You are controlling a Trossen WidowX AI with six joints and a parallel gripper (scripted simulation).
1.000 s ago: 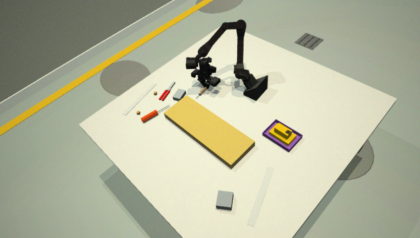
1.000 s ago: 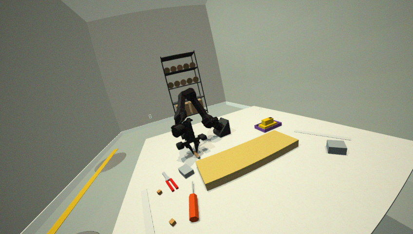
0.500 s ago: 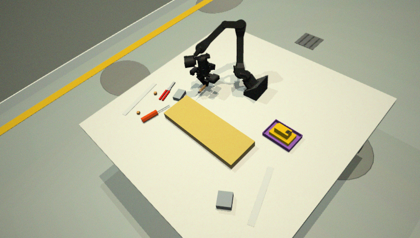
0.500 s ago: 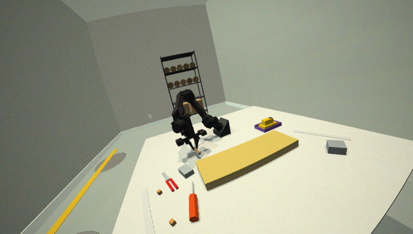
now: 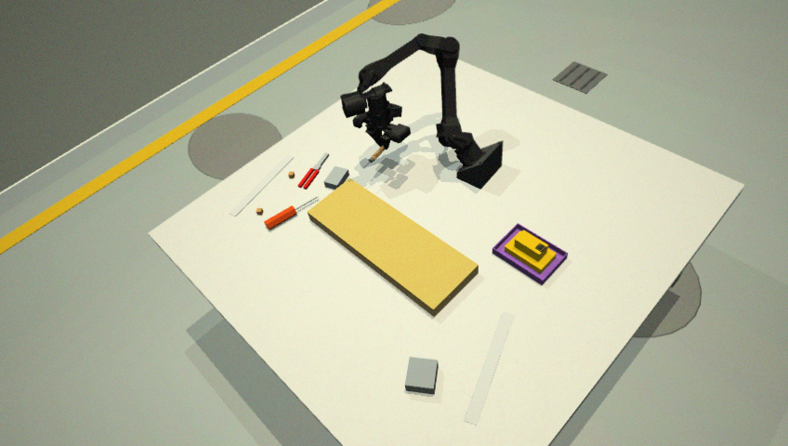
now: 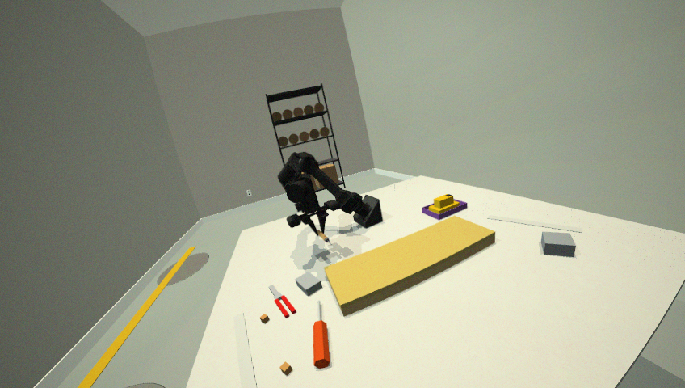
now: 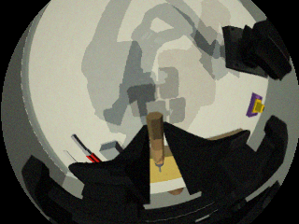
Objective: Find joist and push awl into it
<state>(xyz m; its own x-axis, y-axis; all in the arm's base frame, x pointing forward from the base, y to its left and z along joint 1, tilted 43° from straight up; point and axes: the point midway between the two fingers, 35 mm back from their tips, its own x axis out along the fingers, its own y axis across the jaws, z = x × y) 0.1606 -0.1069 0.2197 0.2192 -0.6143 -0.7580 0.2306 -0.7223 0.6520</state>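
The awl lies 50 mm ahead of my gripper tip and 10 mm to the left of it. The rest, counted from my gripper tip: grey block (620 mm to the left, 410 mm ahead, 70 mm below); purple tray (560 mm to the left, 80 mm below, 50 mm behind); yellow stud finder (570 mm to the left, 50 mm behind, 40 mm below).
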